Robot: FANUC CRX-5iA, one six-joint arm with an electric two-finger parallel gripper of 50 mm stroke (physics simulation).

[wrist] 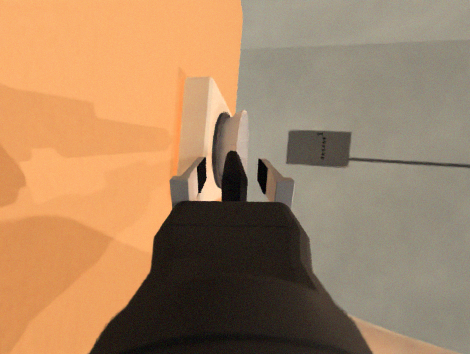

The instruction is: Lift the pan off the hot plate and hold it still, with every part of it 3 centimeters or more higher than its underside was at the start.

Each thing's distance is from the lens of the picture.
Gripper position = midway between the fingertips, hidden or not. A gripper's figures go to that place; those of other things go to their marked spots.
my gripper [232, 169]: 17 cm
hot plate [204, 111]: 33 cm
pan [233, 143]: 33 cm
